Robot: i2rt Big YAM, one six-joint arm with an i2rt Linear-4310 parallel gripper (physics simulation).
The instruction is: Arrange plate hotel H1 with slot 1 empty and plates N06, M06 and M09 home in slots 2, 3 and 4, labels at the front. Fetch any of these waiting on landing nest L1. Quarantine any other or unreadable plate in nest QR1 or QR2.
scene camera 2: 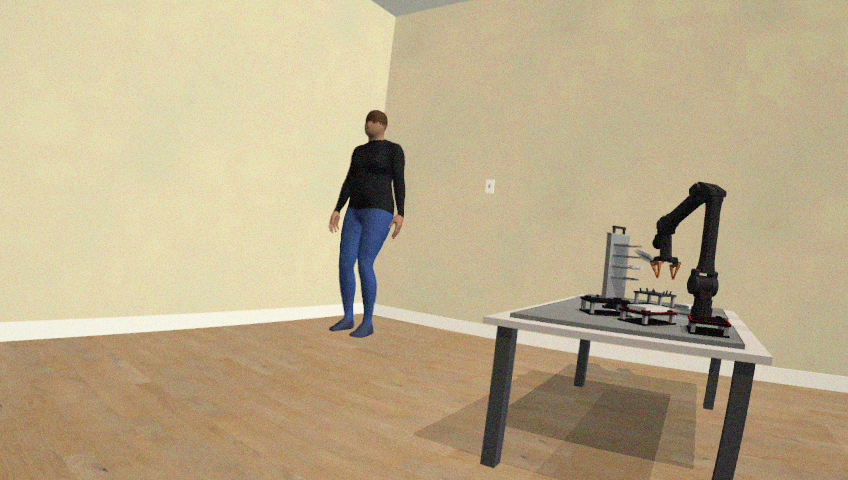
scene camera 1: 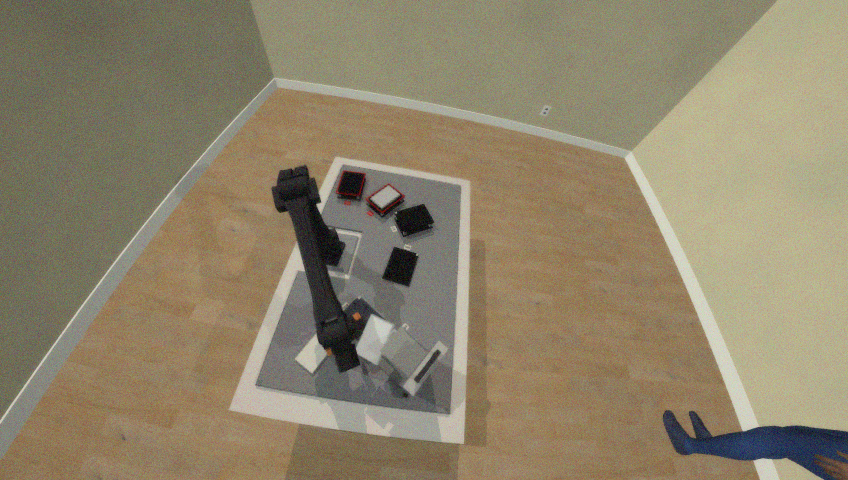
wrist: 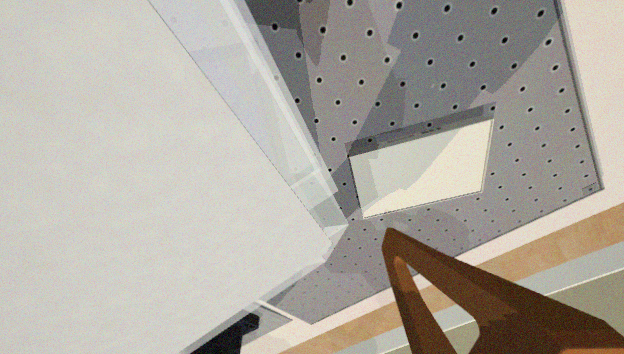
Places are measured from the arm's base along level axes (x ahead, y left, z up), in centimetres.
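Where they show: gripper, between the fingertips: (scene camera 2: 665,278); arm's base, origin of its link: (scene camera 1: 332,253).
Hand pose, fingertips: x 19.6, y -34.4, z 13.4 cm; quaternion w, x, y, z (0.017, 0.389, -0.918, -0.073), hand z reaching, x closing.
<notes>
Each offset is from my fingertips to the centre of the thing. "spot": to the spot under its first point.
The grey plate hotel H1 {dy -4.3, dx +22.7, dz +5.2 cm} (scene camera 1: 408,354) (scene camera 2: 614,267) stands at the near end of the mat. A white plate {dy -0.7, dx +10.4, dz +9.1 cm} (scene camera 1: 374,337) (wrist: 223,211) sticks out of its open side, and I cannot read its label. My gripper (scene camera 1: 342,334) (scene camera 2: 656,269) is open, right beside this plate. In the wrist view the plate fills the left half, and only one brown finger (wrist: 412,295) shows, clear of it. A second white plate {dy -6.8, dx -11.1, dz -12.0 cm} (scene camera 1: 312,356) (wrist: 423,168) lies flat on the mat to the left of the gripper. Of two red-rimmed nests, one {dy +69.1, dx -3.6, dz -8.0 cm} (scene camera 1: 385,198) holds a white plate and the other {dy +74.0, dx -23.5, dz -10.4 cm} (scene camera 1: 351,184) looks dark.
Two black nests {spot: dy +58.8, dx +13.6, dz -7.8 cm} (scene camera 1: 414,219) {spot: dy +34.4, dx +12.2, dz -11.6 cm} (scene camera 1: 400,266) sit mid-mat. The arm's base (scene camera 1: 335,248) stands at the mat's left edge. The table edge (scene camera 1: 465,305) is close on the right of the hotel. A person (scene camera 2: 372,214) stands by the wall, well away from the table.
</notes>
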